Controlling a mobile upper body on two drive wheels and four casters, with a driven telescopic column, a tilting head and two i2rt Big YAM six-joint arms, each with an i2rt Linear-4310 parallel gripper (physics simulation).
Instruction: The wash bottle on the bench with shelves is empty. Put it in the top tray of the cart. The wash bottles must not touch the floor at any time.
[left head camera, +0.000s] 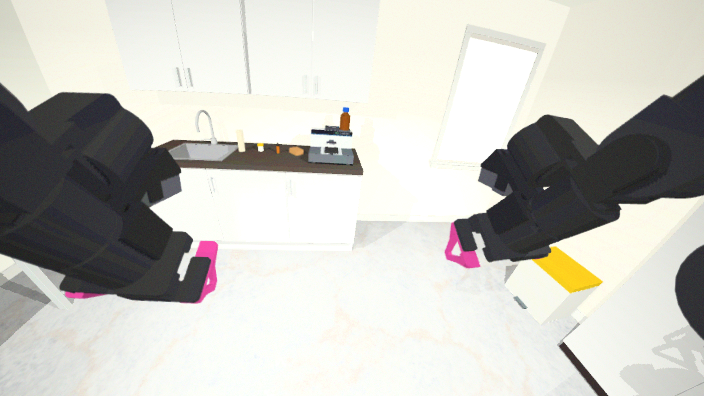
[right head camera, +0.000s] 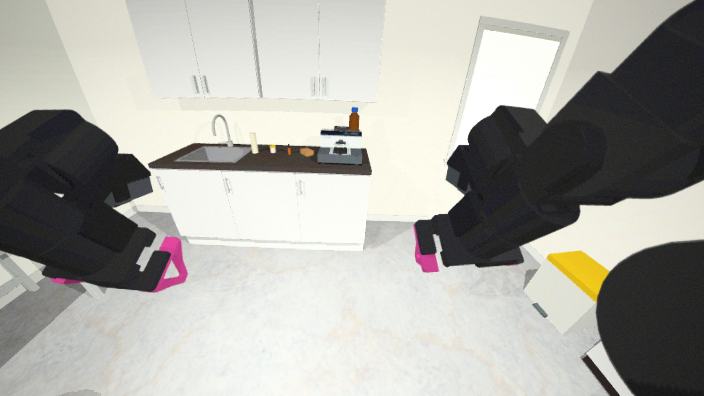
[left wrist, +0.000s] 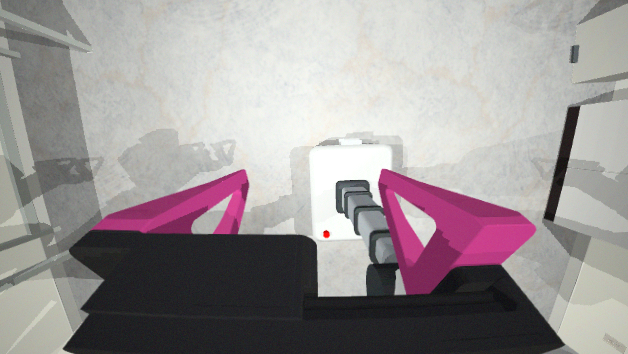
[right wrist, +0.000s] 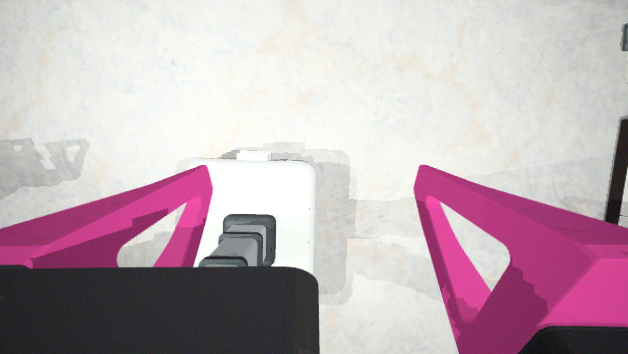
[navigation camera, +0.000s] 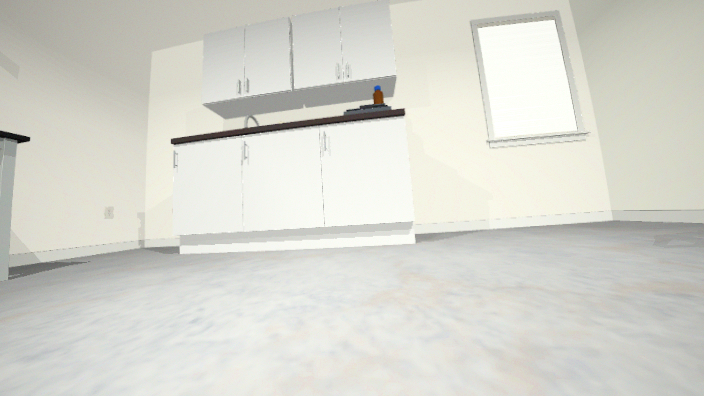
I see my left gripper (left head camera: 179, 284), my right gripper (right head camera: 444, 256), a tall white cabinet (left head camera: 639, 334), a white bin with yellow lid (right head camera: 564, 289), a counter (navigation camera: 344, 181) and a window (navigation camera: 529, 94).
My left gripper is seen too in the right head camera view (right head camera: 155, 275) and in the left wrist view (left wrist: 313, 176). My right gripper also shows in the left head camera view (left head camera: 470, 253) and in the right wrist view (right wrist: 313, 176). The white bin with yellow lid also shows in the left head camera view (left head camera: 551, 288).
